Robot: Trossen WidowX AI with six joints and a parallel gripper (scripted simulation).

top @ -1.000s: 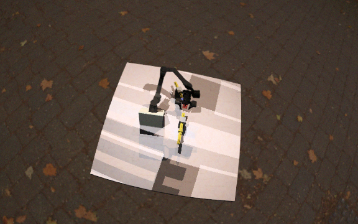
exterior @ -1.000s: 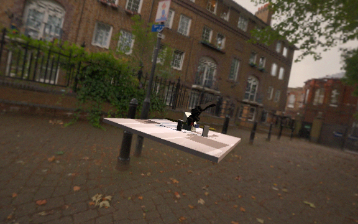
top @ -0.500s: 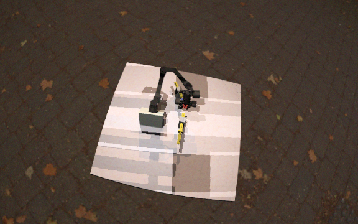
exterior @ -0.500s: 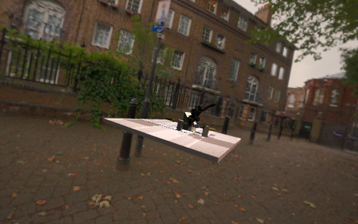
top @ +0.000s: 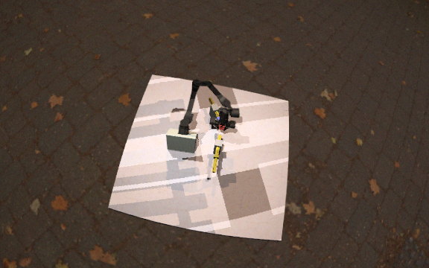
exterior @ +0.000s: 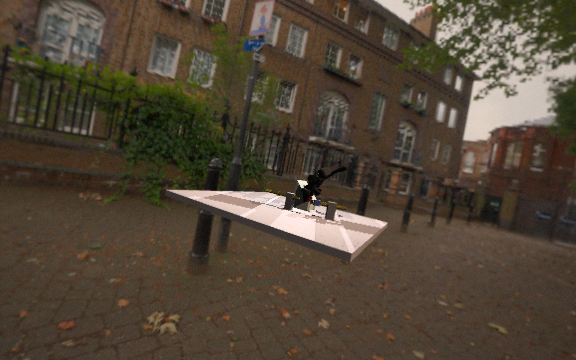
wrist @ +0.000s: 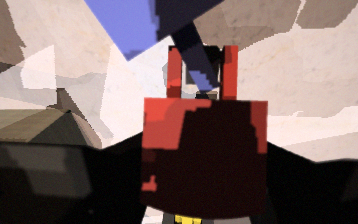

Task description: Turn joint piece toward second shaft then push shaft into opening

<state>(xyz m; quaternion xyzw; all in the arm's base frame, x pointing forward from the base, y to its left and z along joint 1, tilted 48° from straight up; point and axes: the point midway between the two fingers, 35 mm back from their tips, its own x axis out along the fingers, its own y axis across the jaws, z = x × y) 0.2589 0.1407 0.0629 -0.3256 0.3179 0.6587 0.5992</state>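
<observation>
Right now the red square joint piece is 3 cm above my gripper tip and 2 cm to the left of it.
</observation>
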